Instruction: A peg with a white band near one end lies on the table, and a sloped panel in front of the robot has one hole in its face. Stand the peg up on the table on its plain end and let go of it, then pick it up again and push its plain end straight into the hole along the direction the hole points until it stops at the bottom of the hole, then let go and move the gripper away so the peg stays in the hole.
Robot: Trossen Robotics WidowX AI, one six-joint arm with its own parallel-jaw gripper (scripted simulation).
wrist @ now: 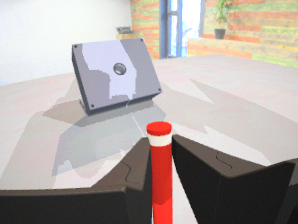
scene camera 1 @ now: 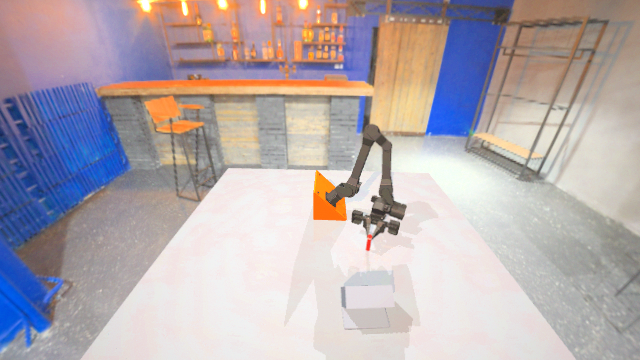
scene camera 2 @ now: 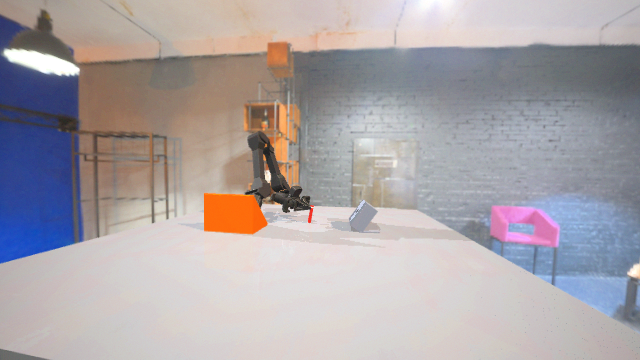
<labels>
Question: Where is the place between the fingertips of my gripper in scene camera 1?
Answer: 369, 238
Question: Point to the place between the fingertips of my gripper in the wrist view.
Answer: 159, 143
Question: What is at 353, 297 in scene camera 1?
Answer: A grey sloped panel.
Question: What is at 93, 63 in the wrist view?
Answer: A grey sloped panel.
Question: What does my gripper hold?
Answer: A red peg.
</labels>
